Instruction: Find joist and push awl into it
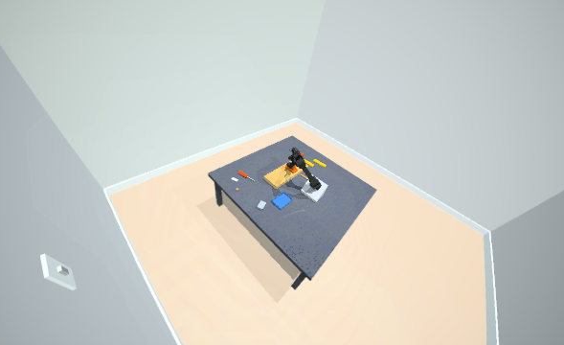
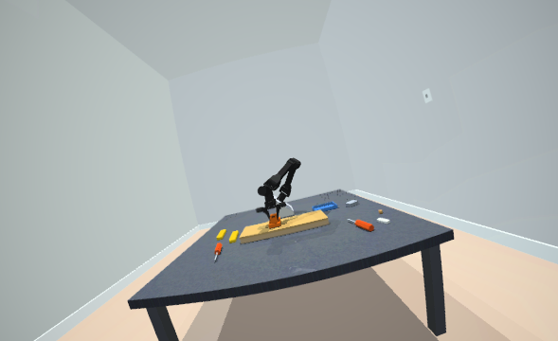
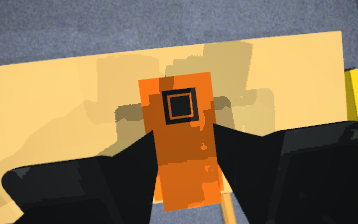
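Right now the blue tray is 37 cm to the left of my gripper tip, 22 cm behind it and 5 cm below it. Also, from my gripper tip: square indicator 3 cm above, 2 cm ahead; awl 19 cm behind, 6 cm to the right, 6 cm below; orange stud finder 2 cm above, 1 cm ahead.
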